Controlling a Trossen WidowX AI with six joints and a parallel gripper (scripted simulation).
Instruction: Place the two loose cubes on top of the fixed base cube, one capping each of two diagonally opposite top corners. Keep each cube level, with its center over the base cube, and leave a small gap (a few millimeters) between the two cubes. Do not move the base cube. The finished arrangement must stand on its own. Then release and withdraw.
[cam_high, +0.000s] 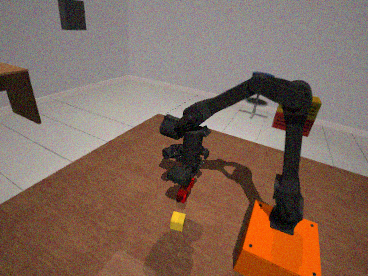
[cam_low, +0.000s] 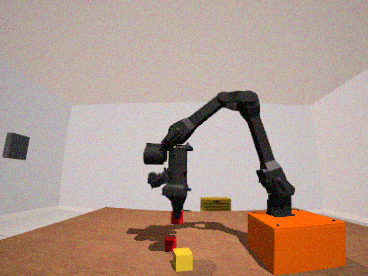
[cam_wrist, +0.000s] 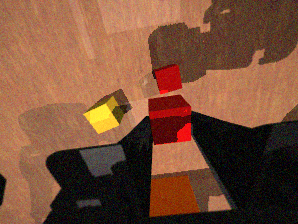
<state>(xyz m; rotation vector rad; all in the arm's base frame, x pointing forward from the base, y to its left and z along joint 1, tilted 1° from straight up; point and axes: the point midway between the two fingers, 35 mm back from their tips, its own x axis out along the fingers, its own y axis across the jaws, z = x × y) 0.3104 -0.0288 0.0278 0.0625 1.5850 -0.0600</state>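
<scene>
The yellow base cube is 10 cm to the left of my gripper tip, 8 cm below it and 2 cm behind it.
</scene>
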